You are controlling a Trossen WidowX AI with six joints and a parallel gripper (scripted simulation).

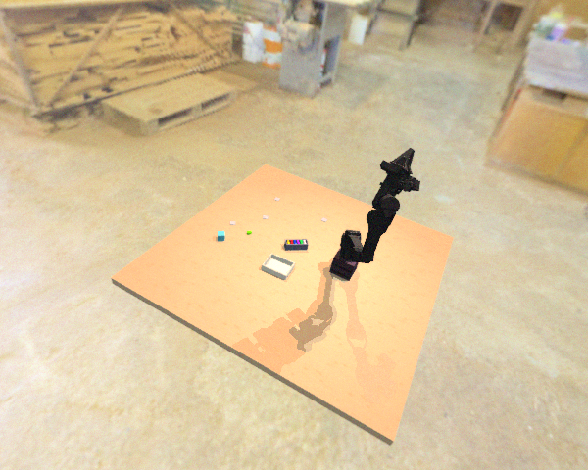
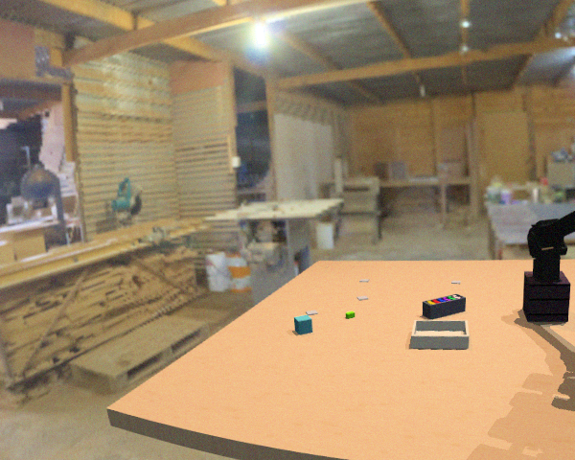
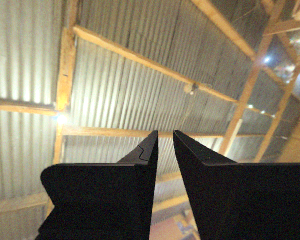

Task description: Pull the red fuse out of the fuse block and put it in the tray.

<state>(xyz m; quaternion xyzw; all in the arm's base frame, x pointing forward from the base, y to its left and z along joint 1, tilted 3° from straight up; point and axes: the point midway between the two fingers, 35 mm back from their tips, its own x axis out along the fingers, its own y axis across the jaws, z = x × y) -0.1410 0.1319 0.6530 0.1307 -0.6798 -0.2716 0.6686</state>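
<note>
The red fuse is 750 mm below my gripper tip, 440 mm ahead of it and 110 mm to the right of it. The rest, counted from my gripper tip: grey tray: 770 mm below, 400 mm ahead, 50 mm to the left; blue fuse: 750 mm below, 430 mm ahead, 130 mm to the right; yellow fuse: 750 mm below, 450 mm ahead, 100 mm to the right.
</note>
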